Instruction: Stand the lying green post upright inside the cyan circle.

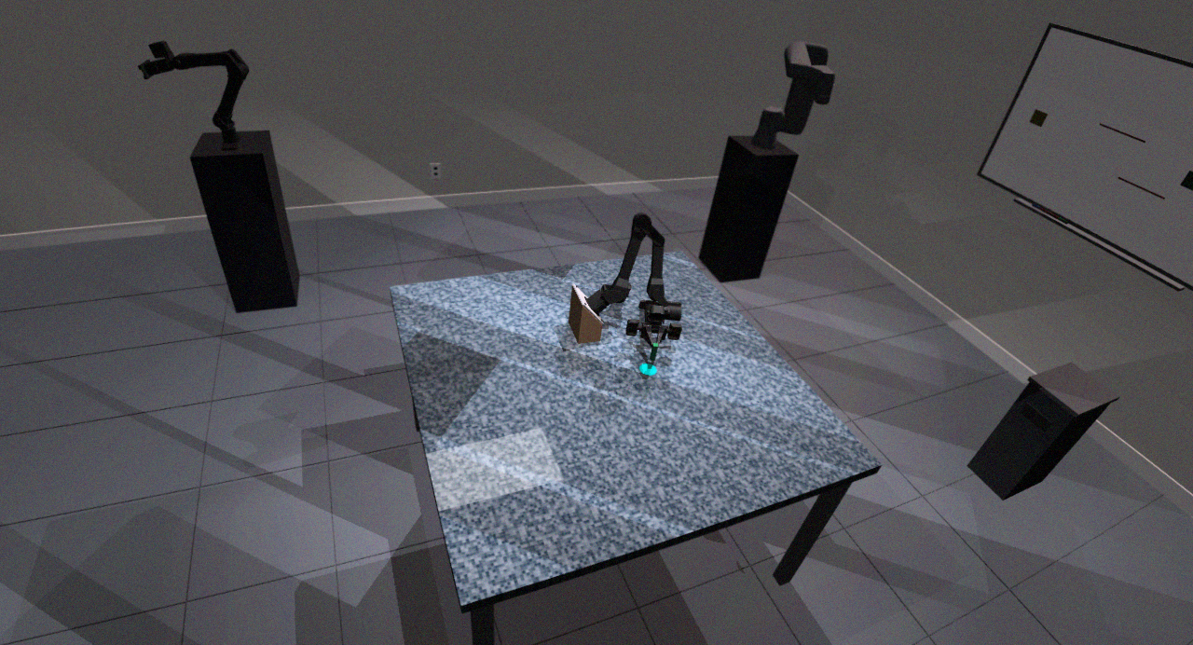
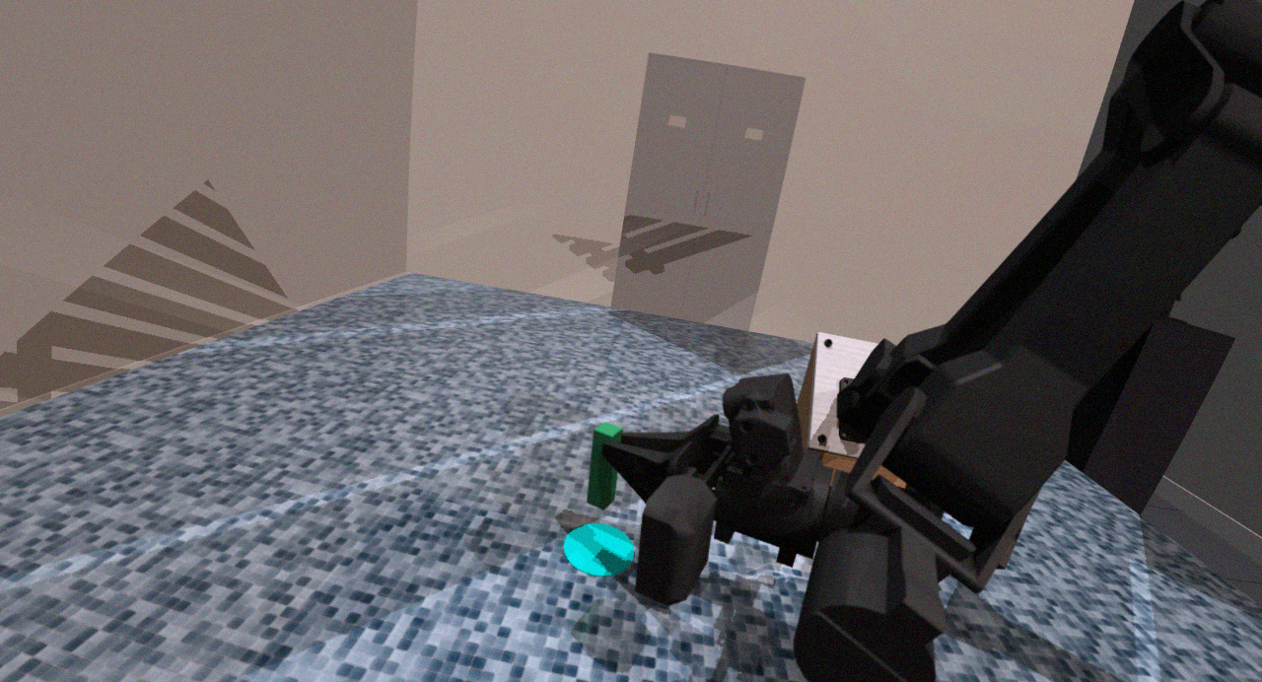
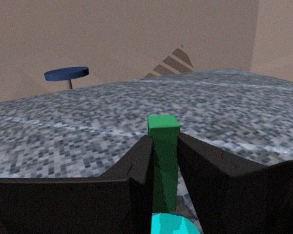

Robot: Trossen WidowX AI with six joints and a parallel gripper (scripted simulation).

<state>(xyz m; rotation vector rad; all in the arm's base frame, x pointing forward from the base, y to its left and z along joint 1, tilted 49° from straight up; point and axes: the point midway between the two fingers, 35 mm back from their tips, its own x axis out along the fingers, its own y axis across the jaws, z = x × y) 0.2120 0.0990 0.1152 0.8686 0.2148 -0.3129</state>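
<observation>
My gripper tip is now 10 cm above the cyan circle. The rest, counted from my gripper tip: green post: 2 cm below.
</observation>
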